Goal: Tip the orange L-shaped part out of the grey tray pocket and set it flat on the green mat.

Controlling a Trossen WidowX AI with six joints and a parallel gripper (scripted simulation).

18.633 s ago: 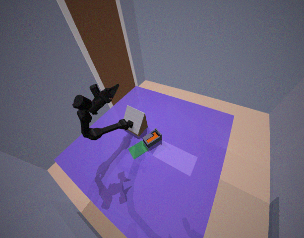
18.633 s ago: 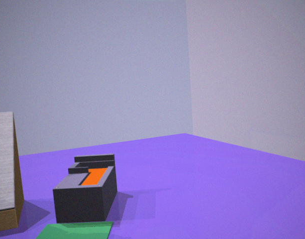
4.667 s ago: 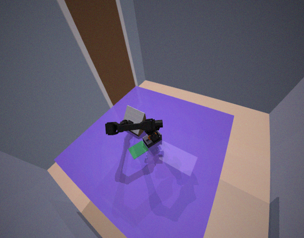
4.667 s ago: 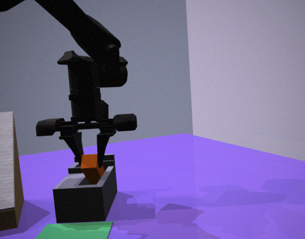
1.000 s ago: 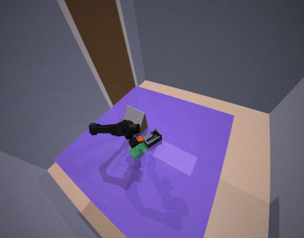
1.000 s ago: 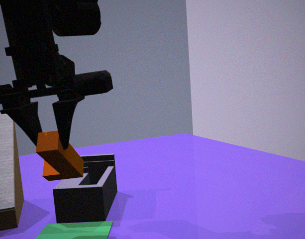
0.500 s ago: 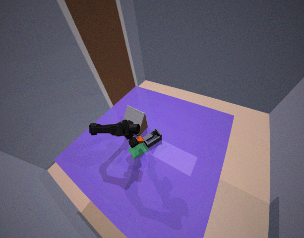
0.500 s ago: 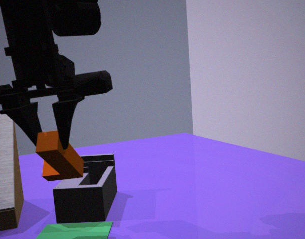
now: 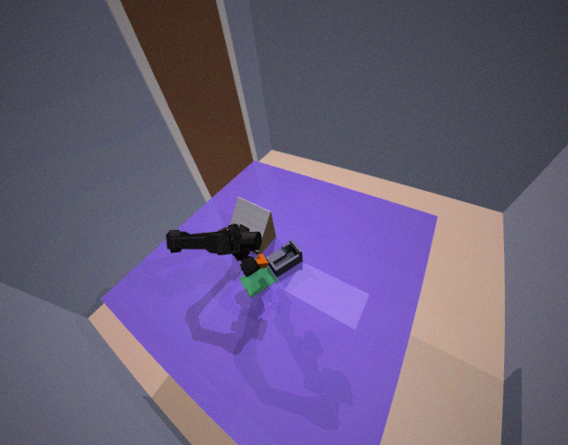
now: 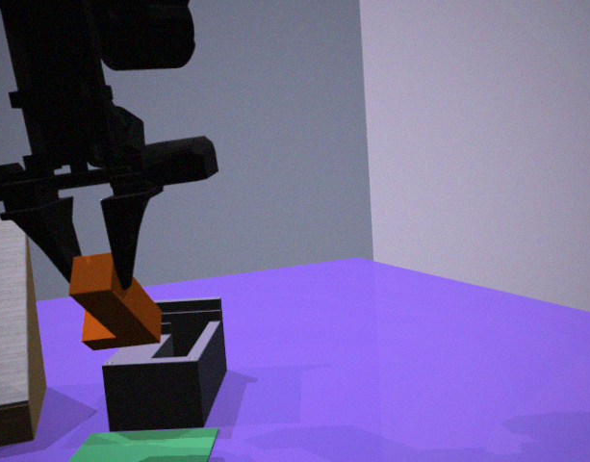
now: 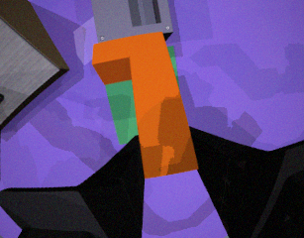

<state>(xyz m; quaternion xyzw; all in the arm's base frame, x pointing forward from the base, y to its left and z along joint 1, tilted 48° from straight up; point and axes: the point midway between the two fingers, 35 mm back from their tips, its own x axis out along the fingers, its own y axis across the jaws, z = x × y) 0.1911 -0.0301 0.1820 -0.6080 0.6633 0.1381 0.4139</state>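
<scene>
The orange L-shaped part is 4 cm to the left of my gripper tip and 3 cm below it. Round my gripper tip: green mat (1 cm to the left, 17 cm below).
</scene>
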